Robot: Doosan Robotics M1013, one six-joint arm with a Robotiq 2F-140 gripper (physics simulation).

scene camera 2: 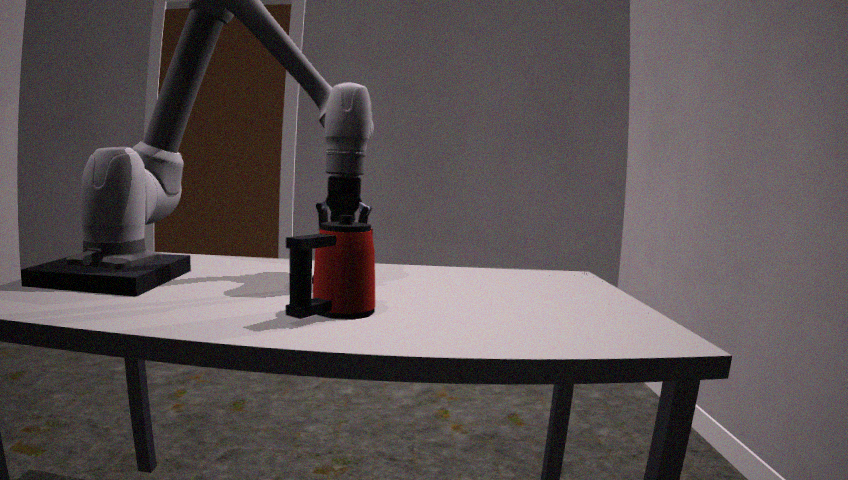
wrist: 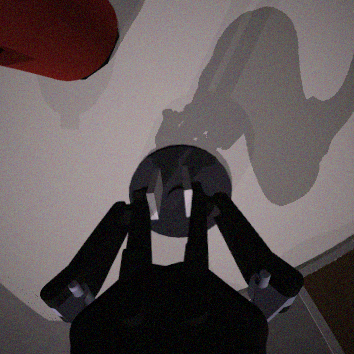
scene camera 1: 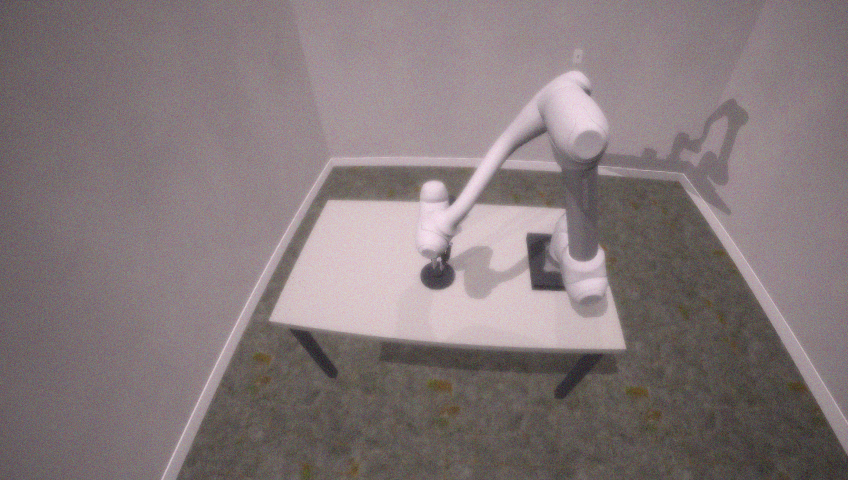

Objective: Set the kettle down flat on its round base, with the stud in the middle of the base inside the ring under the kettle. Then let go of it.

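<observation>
The red kettle (scene camera 2: 346,270) (wrist: 55,35) with a black handle stands upright on the table, apart from its base. The arm hides it in scene camera 1. The dark round base (scene camera 1: 428,280) (wrist: 216,175) lies flat on the table. Its small round stud (wrist: 176,191) shows in the wrist view in the gap between the finger pads. My gripper (scene camera 1: 437,263) (scene camera 2: 343,215) (wrist: 171,176) points down over the middle of the base. Its fingers are drawn most of the way together and hold nothing. In scene camera 2 the kettle hides the fingertips and the base. The ring under the kettle is hidden.
The white table (scene camera 1: 351,267) (scene camera 2: 505,315) carries the arm's black mounting plate (scene camera 1: 538,276) (scene camera 2: 136,282) at one end. The arm reaches across from there. Shadows of the arm fall on the table near the base. A brown door (scene camera 2: 232,148) is in the wall behind.
</observation>
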